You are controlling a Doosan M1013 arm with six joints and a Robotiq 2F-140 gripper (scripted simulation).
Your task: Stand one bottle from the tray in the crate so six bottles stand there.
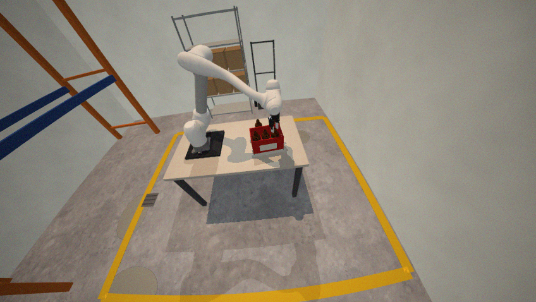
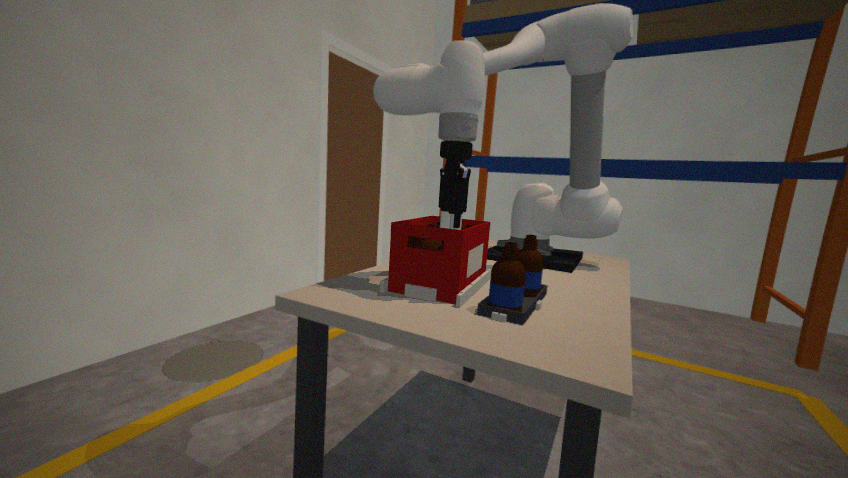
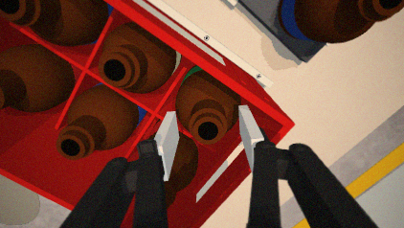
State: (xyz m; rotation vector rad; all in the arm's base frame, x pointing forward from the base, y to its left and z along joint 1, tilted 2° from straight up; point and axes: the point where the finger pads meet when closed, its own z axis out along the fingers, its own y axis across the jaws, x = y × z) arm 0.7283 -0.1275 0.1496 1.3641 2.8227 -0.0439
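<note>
My gripper is now 90 mm past the red crate, 90 mm above it and 40 mm to the left of it. From my hand the other things lie so: dark grey tray (170 mm to the left, 160 mm below, 40 mm behind).
</note>
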